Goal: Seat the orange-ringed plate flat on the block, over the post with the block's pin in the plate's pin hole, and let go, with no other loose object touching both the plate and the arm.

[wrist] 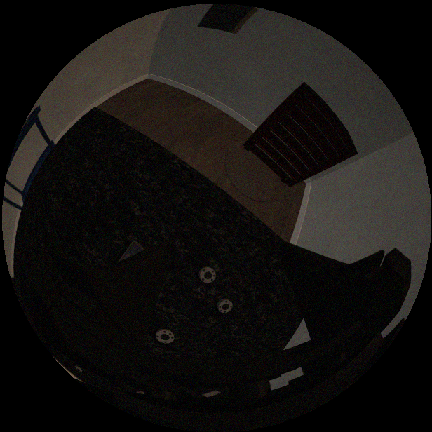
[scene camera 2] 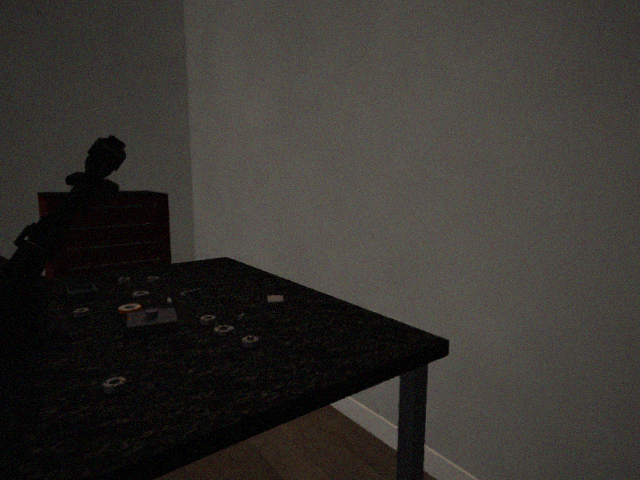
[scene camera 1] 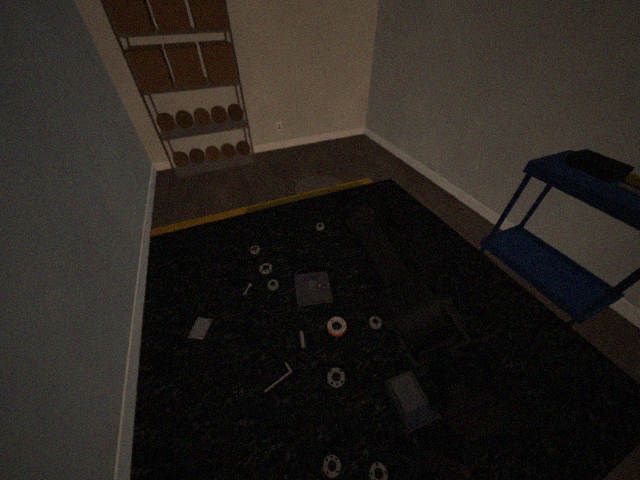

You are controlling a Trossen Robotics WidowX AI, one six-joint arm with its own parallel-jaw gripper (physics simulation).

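Frame: origin at the arm's base, x ahead, y left, z up, level; metres.
Where they show: gripper, between the fingertips: point(scene camera 2: 91, 212); arm's base, origin of its link: point(scene camera 2: 18, 273) point(scene camera 1: 400, 253).
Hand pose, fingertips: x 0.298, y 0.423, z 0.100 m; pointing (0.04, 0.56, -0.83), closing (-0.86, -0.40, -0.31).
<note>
Things, the pixels of their top centre, and the offset from my fingertips. "spot": a spot on its surface instead.
- orange-ringed plate, centre of its top: point(scene camera 2: 129, 306) point(scene camera 1: 336, 325) 0.031 m back, 0.384 m right, 0.256 m down
- grey block, centre of its top: point(scene camera 2: 151, 310) point(scene camera 1: 312, 283) 0.035 m back, 0.550 m right, 0.226 m down
- small yellowish pin, a spot on its surface: point(scene camera 1: 320, 285) spot: 0.059 m back, 0.537 m right, 0.241 m down
- grey box, centre of its top: point(scene camera 1: 411, 398) point(scene camera 2: 81, 287) 0.081 m back, 0.107 m right, 0.242 m down
- white peg, centre of its top: point(scene camera 1: 302, 338) 0.086 m ahead, 0.400 m right, 0.255 m down
- L-shaped key, centre of its top: point(scene camera 1: 276, 376) 0.201 m ahead, 0.342 m right, 0.261 m down
- bolt, centre of its top: point(scene camera 1: 246, 288) 0.173 m ahead, 0.671 m right, 0.254 m down
- card, centre of its top: point(scene camera 2: 275, 298) point(scene camera 1: 200, 327) 0.356 m ahead, 0.603 m right, 0.262 m down
The orange-ringed plate point(scene camera 1: 330, 327) point(scene camera 2: 122, 310) lies flat on the table top, beside the block and apart from it. It does not show in the wrist view. The grey block point(scene camera 1: 313, 296) point(scene camera 2: 164, 316) lies on the table; its low post point(scene camera 1: 311, 283) point(scene camera 2: 151, 313) and small yellowish pin point(scene camera 1: 320, 285) are uncovered. My gripper point(scene camera 1: 440, 351) is very dark and faint. It hangs to the right of the plate in the first scene view, its fingers apart and empty. In the second scene view the arm stands at the left and the fingers are hard to make out.
Plain ring plates point(scene camera 1: 328, 377) point(scene camera 1: 370, 322) point(wrist: 201, 275) lie around, several of them left of and behind the block. A grey box point(scene camera 1: 410, 400) is near the gripper. A white peg point(scene camera 1: 302, 339), an L-shaped key point(scene camera 1: 279, 380), a bolt point(scene camera 1: 248, 288) and a card point(scene camera 1: 200, 328) lie leftward.
</note>
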